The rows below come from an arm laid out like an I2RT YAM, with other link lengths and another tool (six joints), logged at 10 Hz.
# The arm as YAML. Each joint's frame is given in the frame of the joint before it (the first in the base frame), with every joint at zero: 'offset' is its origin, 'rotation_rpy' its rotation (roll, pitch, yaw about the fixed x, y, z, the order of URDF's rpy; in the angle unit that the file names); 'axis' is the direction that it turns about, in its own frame. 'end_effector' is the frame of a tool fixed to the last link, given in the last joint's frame.
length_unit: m
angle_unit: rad
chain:
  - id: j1
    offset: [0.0, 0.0, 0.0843]
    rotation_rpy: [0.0, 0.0, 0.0]
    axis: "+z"
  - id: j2
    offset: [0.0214, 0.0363, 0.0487]
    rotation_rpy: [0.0, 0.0, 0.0]
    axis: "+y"
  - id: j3
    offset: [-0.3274, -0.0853, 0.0]
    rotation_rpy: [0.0, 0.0, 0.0]
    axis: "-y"
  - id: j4
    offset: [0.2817, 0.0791, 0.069]
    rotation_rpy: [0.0, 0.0, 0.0]
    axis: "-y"
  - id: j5
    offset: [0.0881, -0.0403, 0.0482]
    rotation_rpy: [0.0, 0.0, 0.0]
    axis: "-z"
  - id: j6
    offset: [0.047, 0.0, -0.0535]
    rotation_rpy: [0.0, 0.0, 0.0]
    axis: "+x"
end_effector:
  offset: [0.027, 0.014, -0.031]
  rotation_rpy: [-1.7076, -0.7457, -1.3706]
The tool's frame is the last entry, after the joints.
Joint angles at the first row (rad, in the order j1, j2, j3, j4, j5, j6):
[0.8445 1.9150 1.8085 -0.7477 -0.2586 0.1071]
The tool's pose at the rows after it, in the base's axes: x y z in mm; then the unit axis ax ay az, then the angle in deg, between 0 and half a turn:
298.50, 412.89, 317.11, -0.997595, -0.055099, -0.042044, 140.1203
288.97, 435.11, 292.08, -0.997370, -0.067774, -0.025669, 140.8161
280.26, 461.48, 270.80, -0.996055, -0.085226, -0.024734, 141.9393
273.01, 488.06, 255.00, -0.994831, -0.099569, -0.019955, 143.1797
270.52, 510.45, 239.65, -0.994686, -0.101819, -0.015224, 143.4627
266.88, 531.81, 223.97, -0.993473, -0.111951, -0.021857, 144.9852
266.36, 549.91, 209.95, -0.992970, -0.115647, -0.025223, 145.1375
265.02, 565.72, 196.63, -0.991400, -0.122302, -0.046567, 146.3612
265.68, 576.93, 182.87, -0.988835, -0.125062, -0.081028, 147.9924
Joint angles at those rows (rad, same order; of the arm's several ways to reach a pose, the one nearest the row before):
[0.8934 1.9635 1.8011 -0.7118 -0.2659 0.1182]
[0.9337 2.0133 1.7917 -0.6735 -0.2663 0.1292]
[0.9790 2.0772 1.8201 -0.6482 -0.2419 0.1276]
[1.0185 2.1541 1.8932 -0.6618 -0.2240 0.1280]
[1.0427 2.2250 1.9586 -0.6612 -0.2157 0.1440]
[1.0702 2.2992 2.0384 -0.6795 -0.1834 0.1366]
[1.0866 2.3635 2.1047 -0.6783 -0.1699 0.1410]
[1.1065 2.4192 2.1639 -0.6773 -0.1196 0.1291]
[1.1227 2.4576 2.1907 -0.6544 -0.0452 0.1121]

